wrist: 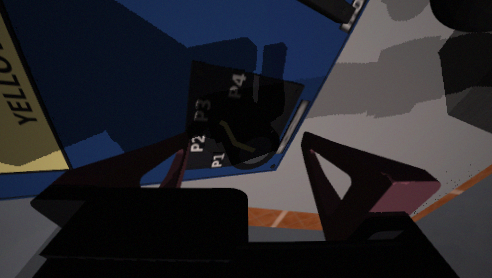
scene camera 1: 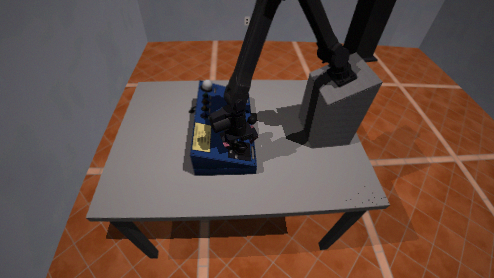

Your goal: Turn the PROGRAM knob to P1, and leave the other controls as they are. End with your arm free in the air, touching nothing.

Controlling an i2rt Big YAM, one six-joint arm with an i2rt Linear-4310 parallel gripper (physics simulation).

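Places are measured from the arm's base along level axes (x down, y back, z left), in millimetres.
Where they show: gripper, fingertip midpoint: (wrist: 245, 138) (scene camera 1: 239, 146); arm's base at its link origin: (scene camera 1: 341, 75).
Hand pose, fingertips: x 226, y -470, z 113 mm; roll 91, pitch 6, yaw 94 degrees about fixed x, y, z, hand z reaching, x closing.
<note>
Each offset is from my fingertips to the top centre of the thing. "spot": to the spot under its first point. Level surfaces: height alone.
The blue control box (scene camera 1: 225, 166) (wrist: 150, 30) stands on the table. Its PROGRAM knob {dy +3, dx -18, dz +4 mm} (scene camera 1: 242, 148) (wrist: 259, 146) is black with a yellow pointer line and sits on a dark plate marked P1 to P4. In the wrist view the line points left, toward the P3 and P2 side and away from P1; which of those two it marks is hard to tell in the shadow. My gripper (scene camera 1: 241, 139) (wrist: 245, 138) is open and empty above the knob, which shows between the fingertips in the wrist view. Whether a finger touches it cannot be told.
A yellow card {dy -148, dx -42, dz -59 mm} (scene camera 1: 202, 136) (wrist: 30, 100) lies on the box's left side. A white dome {spot: dy -84, dx -66, dz -366 mm} (scene camera 1: 207, 85) and dark buttons are at its back. A black ball handle {spot: dy +77, dx -58, dz -96 mm} (scene camera 1: 252, 118) sticks out on the right. My arm's grey pedestal (scene camera 1: 332, 117) stands on the table {dx +104 mm} (scene camera 1: 150, 192) at right.
</note>
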